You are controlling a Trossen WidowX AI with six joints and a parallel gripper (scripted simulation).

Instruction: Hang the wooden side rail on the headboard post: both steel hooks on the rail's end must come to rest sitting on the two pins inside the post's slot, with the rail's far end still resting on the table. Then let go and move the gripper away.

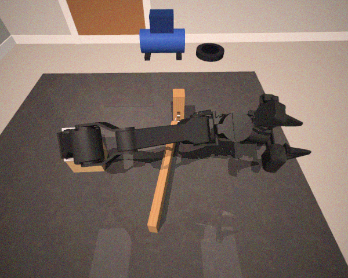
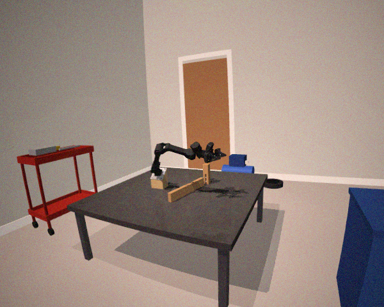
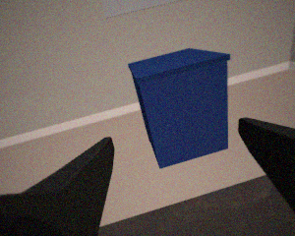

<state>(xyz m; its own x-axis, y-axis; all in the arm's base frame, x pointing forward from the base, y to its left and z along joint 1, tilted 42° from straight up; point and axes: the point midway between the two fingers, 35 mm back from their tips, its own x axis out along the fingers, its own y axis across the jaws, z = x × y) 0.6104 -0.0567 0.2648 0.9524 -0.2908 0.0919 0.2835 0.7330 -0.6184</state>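
Right now my gripper tip is 400 mm to the right of the headboard post, 250 mm above it and 240 mm past it.
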